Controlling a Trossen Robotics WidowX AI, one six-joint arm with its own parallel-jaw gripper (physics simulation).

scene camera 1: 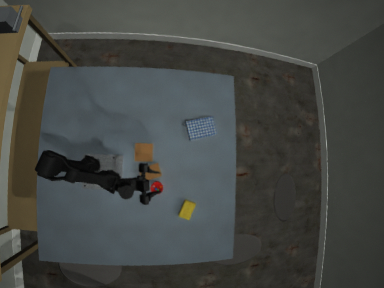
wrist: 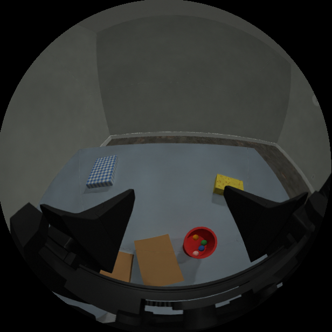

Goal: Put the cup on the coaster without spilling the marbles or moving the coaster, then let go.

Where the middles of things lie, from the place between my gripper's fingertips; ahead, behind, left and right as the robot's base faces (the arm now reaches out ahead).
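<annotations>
The red cup (wrist: 189, 245) is 50 mm to the right of my hand, 30 mm behind it, and 180 mm below it.
</annotations>
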